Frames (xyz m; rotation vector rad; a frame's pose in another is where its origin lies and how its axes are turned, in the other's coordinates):
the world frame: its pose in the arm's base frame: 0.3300 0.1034 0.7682 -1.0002 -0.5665 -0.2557
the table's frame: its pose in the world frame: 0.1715 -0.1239 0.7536 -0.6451 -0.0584 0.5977
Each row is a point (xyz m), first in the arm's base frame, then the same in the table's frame.
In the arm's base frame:
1: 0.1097 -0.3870 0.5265
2: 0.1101 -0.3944 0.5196
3: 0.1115 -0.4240 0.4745
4: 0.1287 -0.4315 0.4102
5: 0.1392 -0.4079 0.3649
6: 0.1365 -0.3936 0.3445
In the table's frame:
1: -0.3045 0.9173 -0.8751
2: -0.3059 0.9255 -0.8810
3: -0.3119 0.9753 -0.9009
4: -0.2981 1.0408 -0.8993
5: -0.2837 1.0815 -0.8701
6: -0.2836 1.0987 -0.8519

